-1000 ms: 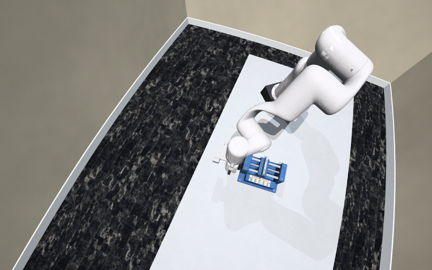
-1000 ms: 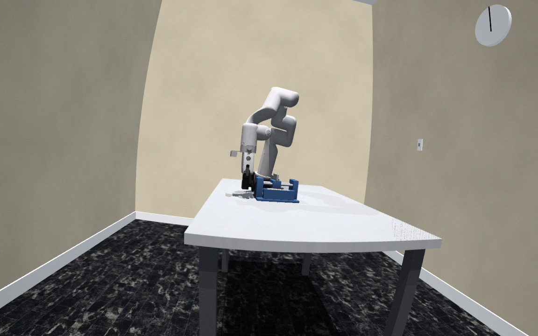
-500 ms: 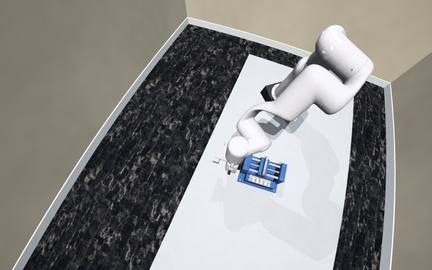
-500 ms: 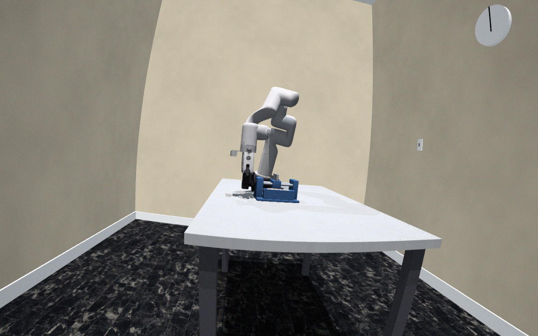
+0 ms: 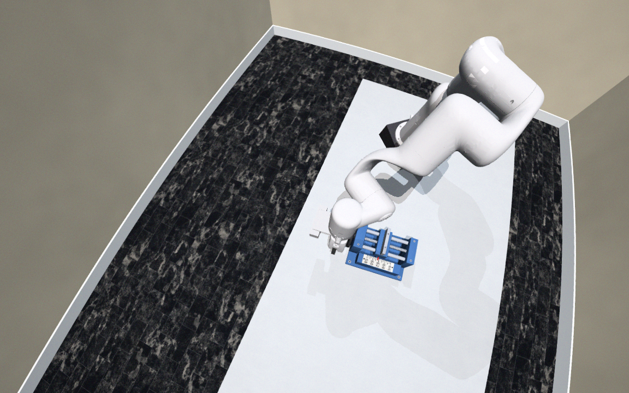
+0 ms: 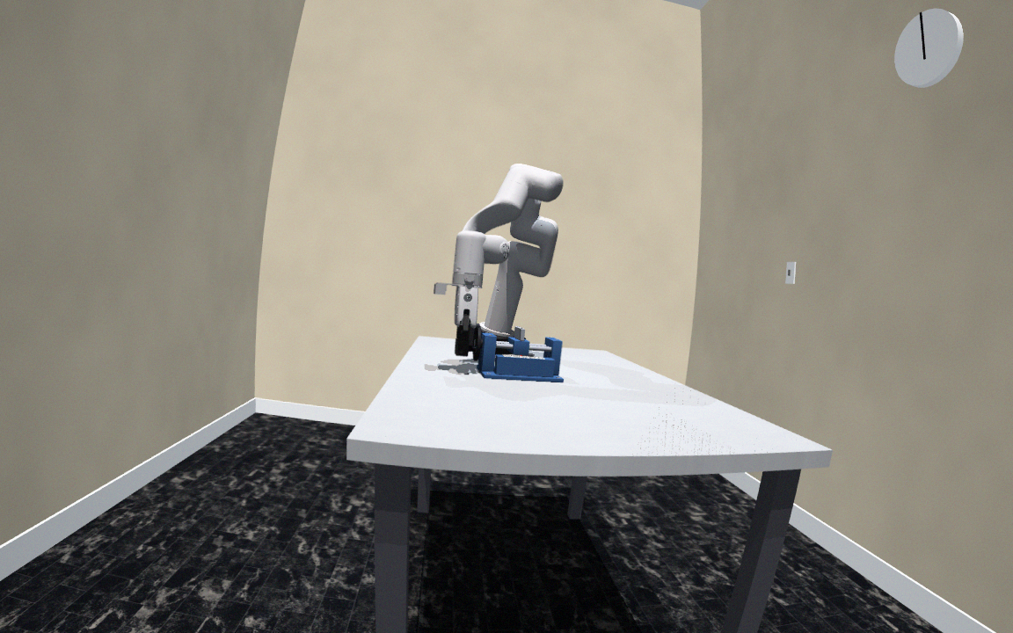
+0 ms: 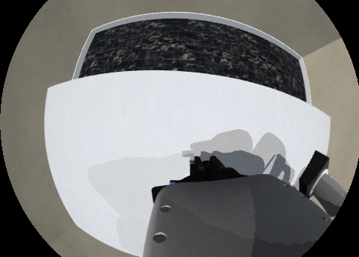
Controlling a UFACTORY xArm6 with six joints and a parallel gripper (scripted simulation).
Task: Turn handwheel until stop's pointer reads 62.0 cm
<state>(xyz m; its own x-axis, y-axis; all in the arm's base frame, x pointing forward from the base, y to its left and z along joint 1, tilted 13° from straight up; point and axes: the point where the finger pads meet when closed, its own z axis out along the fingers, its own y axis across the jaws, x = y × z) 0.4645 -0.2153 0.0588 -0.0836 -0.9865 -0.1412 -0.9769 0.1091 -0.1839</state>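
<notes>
My gripper is now 20 mm to the right of the handwheel and 10 mm past it. Also, from my hand: stop: 150 mm to the left, 30 mm above, 10 mm behind.
</notes>
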